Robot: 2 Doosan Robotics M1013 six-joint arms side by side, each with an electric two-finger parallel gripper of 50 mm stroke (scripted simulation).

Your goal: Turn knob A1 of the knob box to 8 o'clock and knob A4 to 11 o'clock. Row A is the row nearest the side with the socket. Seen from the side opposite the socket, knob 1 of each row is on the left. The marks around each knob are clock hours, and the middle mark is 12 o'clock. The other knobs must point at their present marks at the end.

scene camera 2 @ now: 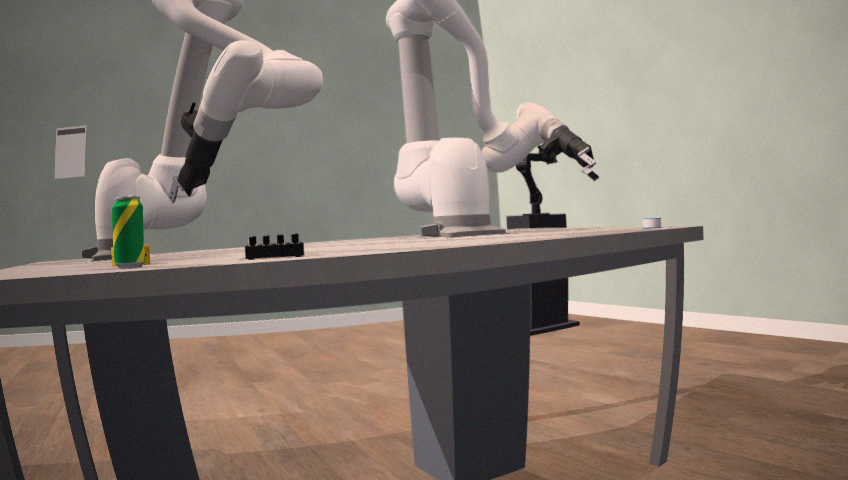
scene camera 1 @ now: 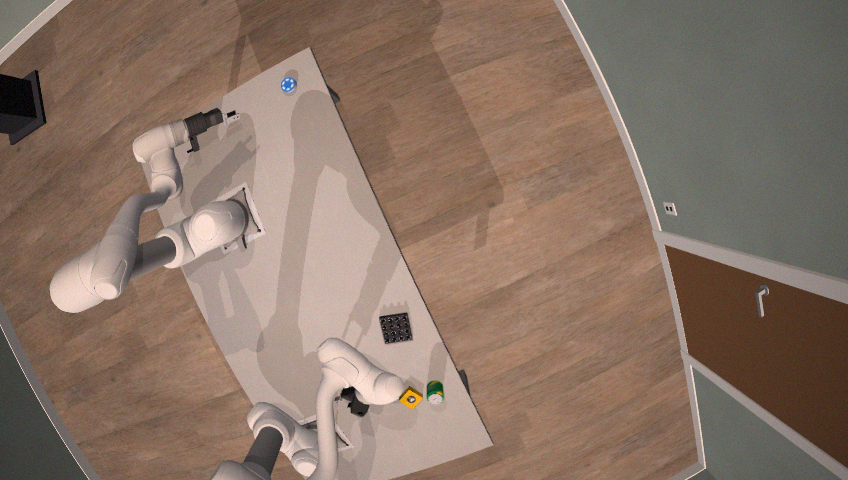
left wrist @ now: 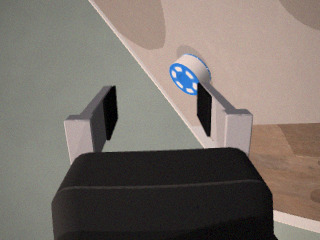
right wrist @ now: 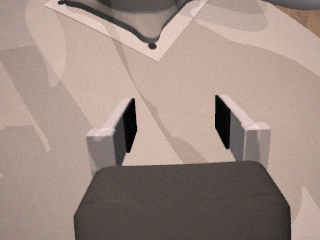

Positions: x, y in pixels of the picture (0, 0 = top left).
Labels:
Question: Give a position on a can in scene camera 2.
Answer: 127, 213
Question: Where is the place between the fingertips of my left gripper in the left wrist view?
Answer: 156, 100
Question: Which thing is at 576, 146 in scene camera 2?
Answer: My left gripper.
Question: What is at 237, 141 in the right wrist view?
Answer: My right gripper.

